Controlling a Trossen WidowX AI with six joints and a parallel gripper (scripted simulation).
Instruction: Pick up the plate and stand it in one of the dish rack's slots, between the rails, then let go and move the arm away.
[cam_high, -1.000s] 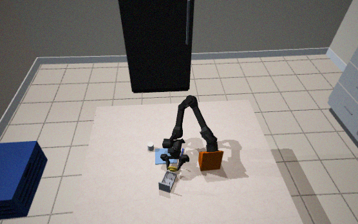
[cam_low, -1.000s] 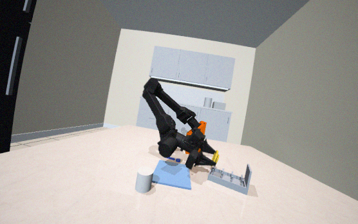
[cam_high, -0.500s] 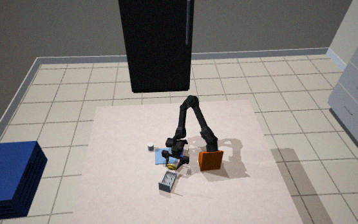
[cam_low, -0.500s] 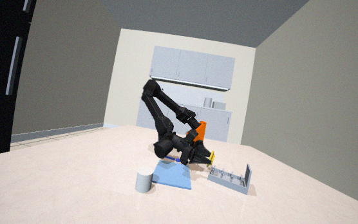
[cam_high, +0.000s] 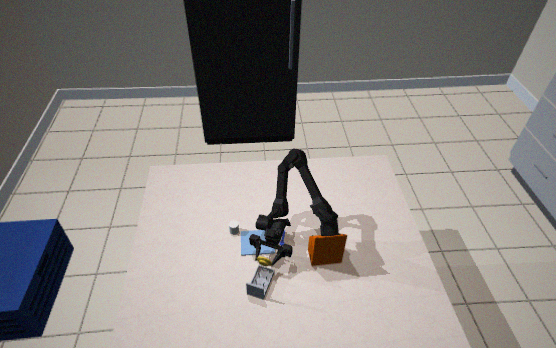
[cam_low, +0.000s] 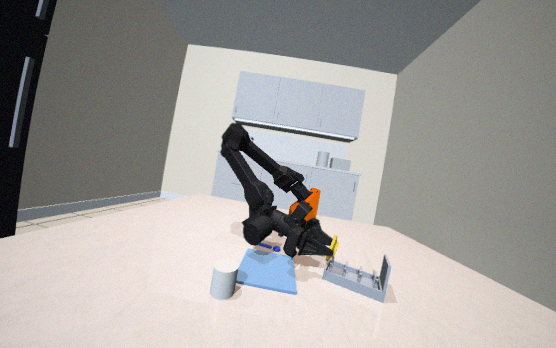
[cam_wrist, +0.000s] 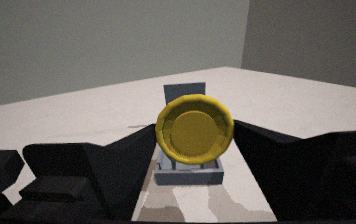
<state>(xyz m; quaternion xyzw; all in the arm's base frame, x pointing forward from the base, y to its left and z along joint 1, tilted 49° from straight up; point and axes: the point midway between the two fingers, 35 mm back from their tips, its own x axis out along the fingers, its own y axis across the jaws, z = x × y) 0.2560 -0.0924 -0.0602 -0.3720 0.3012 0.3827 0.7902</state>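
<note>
Now: the dish rack 5 cm to the left of my gripper tip, 5 cm below it and 2 cm ahead of it. The rest, counted from my gripper tip: blue spoon 15 cm to the right, 12 cm behind, 7 cm below; then light blue mat 16 cm to the right, 7 cm below; then yellow plate 1 cm to the right.
</note>
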